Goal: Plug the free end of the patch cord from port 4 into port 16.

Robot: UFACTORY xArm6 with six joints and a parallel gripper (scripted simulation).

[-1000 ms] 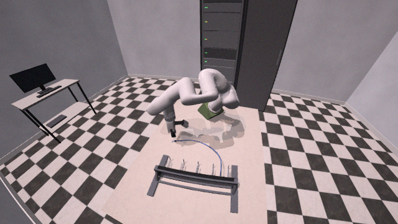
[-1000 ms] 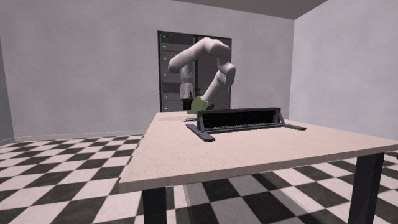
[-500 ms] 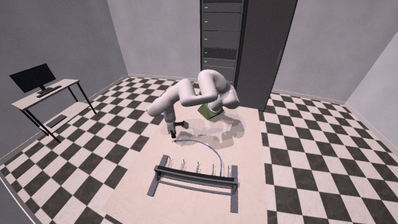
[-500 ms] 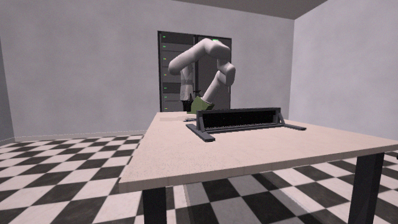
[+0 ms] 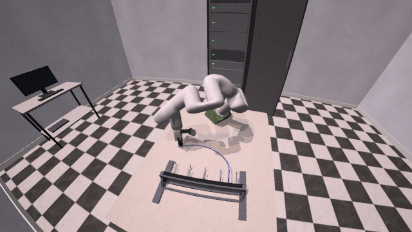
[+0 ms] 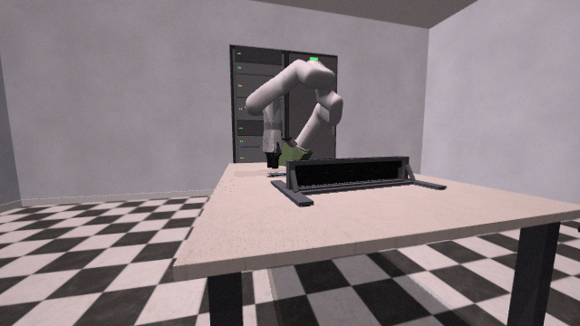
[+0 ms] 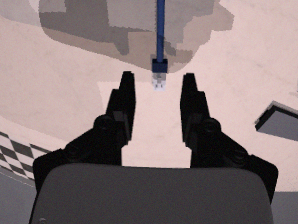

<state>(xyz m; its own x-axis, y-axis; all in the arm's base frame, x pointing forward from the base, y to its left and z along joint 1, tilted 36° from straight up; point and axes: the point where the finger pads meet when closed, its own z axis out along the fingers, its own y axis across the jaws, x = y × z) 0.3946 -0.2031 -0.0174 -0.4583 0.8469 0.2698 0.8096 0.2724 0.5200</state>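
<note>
My hand is 1 cm short of the free plug end, 2 cm to the left of it and 5 cm above it.
</note>
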